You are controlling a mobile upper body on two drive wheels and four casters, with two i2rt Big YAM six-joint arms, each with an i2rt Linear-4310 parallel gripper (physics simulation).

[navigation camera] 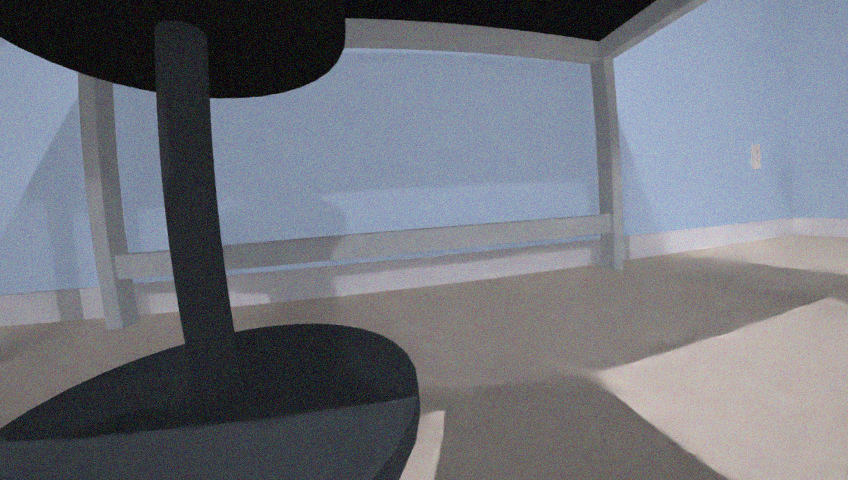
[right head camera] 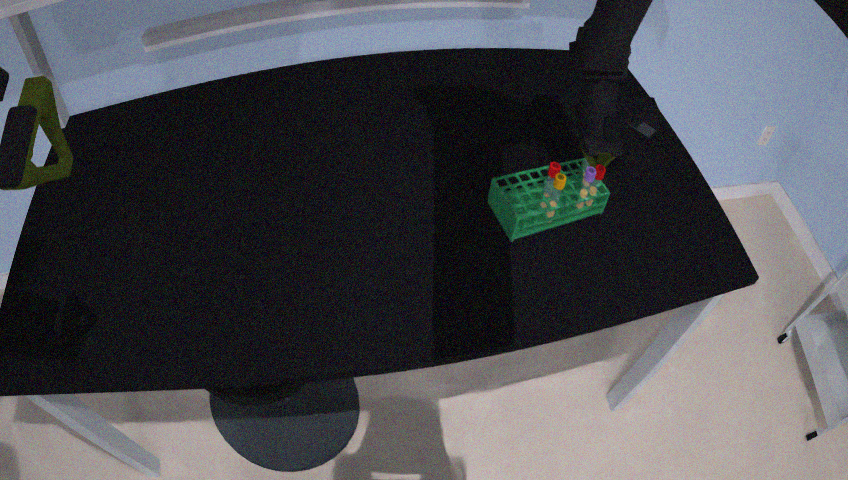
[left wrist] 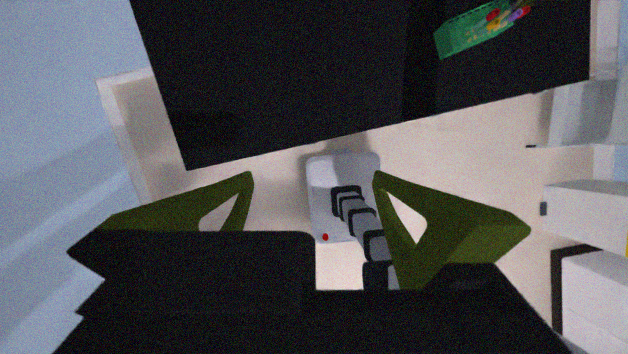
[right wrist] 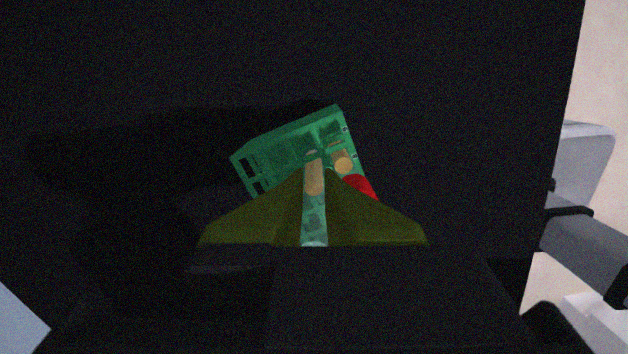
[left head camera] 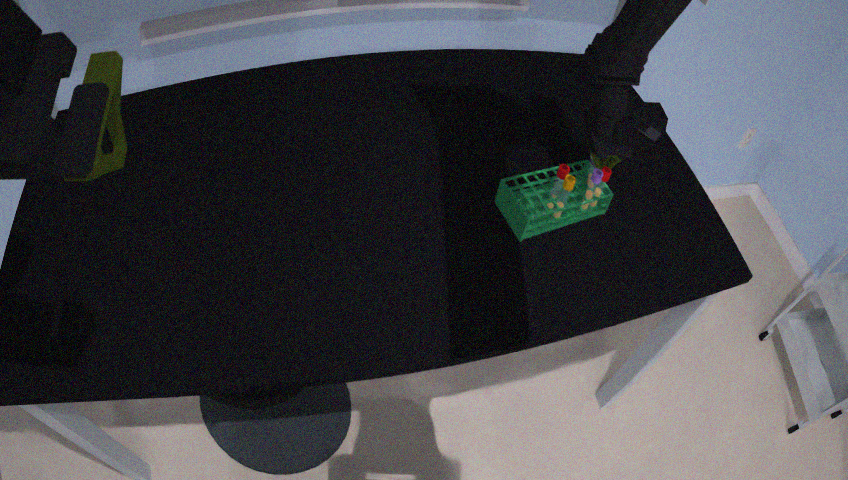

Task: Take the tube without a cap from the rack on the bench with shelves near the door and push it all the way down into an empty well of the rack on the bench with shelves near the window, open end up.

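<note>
A green rack (left head camera: 508, 211) (right head camera: 501, 211) (left wrist: 447, 42) (right wrist: 280, 145) stands on the black bench (left head camera: 267, 208) (right head camera: 267, 208). It holds several tubes, with red (left head camera: 563, 171) (right head camera: 554, 169), orange (left head camera: 569, 182) (right head camera: 559, 181), purple (left head camera: 596, 176) (right head camera: 590, 174) and red (left head camera: 606, 174) (right head camera: 600, 172) caps. My right gripper (right wrist: 313, 177) is at the rack's back right corner, shut on the uncapped tube (right wrist: 314, 210), a clear tube with a tan lower end. I cannot tell how deep the tube sits relative to its well. My left gripper (left wrist: 313, 177) is open and empty, high beyond the bench's left part.
A dark round stool (left head camera: 276, 434) (right head camera: 285, 431) (navigation camera: 196, 178) stands partly under the bench's front edge. A grey step stool (left head camera: 806, 356) (right head camera: 830, 356) stands at the right. A pale rail (left head camera: 333, 10) (right head camera: 333, 13) runs behind the bench. White cabinets (left wrist: 590, 205) show at the right of the left wrist view.
</note>
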